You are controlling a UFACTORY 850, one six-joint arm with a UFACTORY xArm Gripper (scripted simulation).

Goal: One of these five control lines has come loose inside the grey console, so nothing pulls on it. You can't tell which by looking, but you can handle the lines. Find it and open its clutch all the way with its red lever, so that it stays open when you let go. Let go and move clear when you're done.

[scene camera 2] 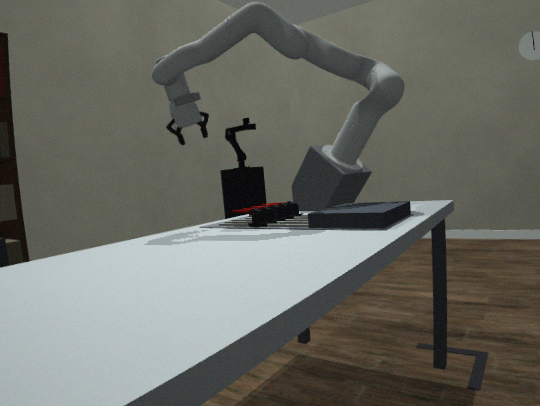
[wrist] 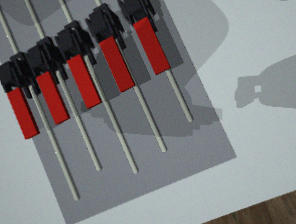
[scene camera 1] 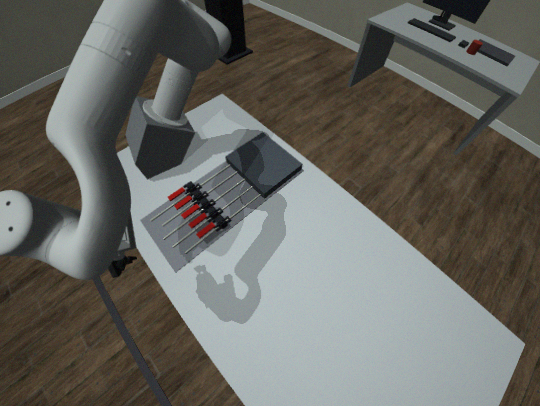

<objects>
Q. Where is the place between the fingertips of the gripper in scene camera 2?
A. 194, 141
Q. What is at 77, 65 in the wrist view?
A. A red lever.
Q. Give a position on a grey baseplate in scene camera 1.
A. At 177, 258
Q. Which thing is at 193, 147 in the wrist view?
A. A grey baseplate.
</objects>
